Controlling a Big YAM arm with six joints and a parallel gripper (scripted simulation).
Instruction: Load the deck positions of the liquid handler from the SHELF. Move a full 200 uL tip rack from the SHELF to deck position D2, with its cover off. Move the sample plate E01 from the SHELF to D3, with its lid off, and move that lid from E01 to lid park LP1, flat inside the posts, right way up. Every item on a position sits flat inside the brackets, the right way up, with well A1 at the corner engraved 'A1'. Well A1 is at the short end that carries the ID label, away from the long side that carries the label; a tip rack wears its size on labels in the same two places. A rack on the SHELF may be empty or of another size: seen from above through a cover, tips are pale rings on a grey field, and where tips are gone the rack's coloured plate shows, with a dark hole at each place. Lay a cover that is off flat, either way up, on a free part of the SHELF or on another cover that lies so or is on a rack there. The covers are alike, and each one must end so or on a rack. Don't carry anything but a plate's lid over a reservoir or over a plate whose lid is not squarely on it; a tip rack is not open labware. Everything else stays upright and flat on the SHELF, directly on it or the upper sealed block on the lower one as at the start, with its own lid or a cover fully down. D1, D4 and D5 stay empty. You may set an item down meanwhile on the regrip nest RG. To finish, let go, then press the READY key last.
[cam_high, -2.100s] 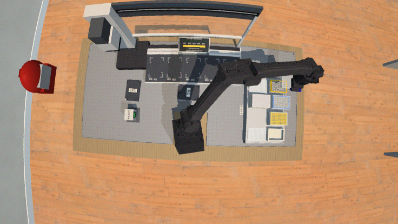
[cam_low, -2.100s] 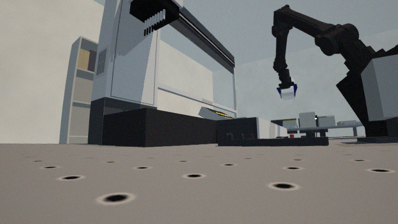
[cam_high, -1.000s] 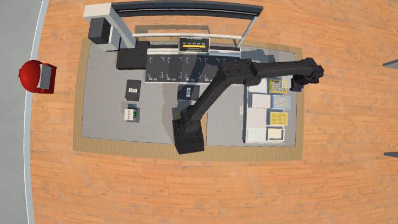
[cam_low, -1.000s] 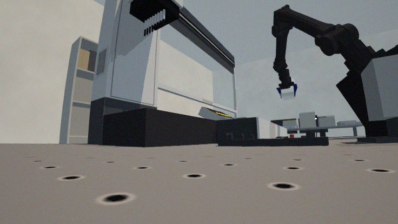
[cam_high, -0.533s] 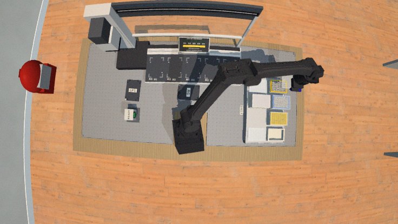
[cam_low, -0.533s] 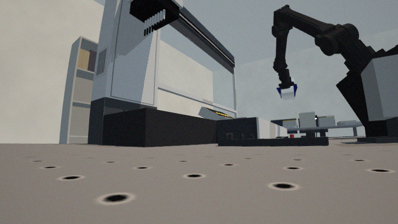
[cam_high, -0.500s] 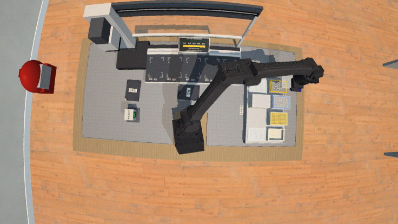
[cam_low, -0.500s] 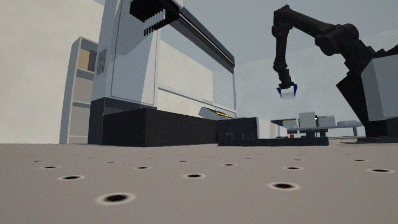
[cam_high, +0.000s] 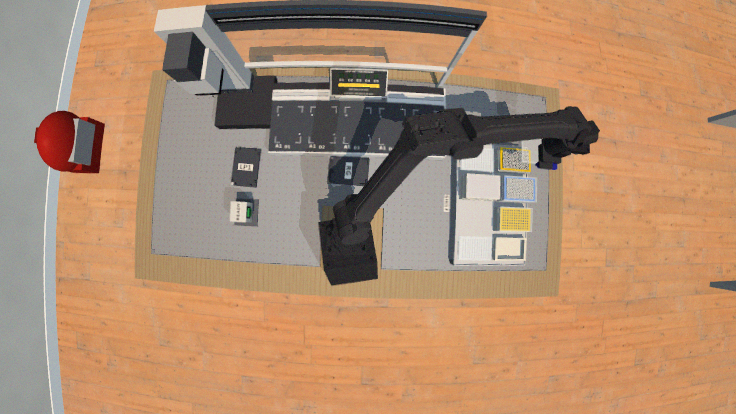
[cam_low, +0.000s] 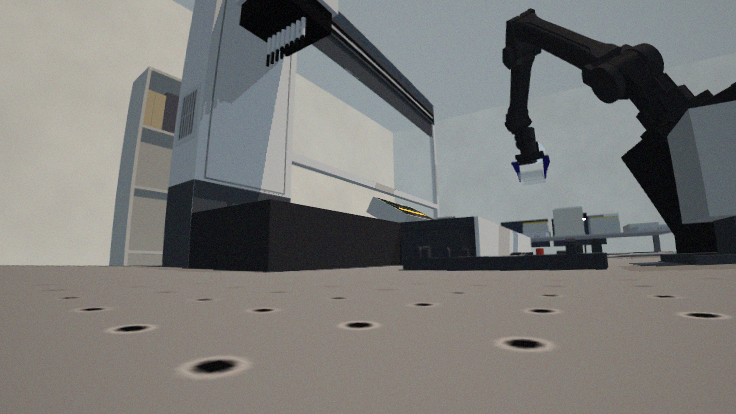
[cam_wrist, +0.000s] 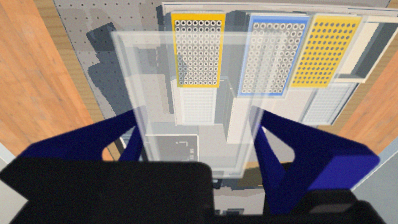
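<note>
Now: hand 170 mm above the white sealed block, 140 mm to the right of it and 100 mm past it. From my hand the other things lie so: clear plate lid 220 mm below, 130 mm to the left, 10 mm ahead; clear tip rack cover 10 mm above; yellow tip rack 190 mm below, 10 mm to the left.
</note>
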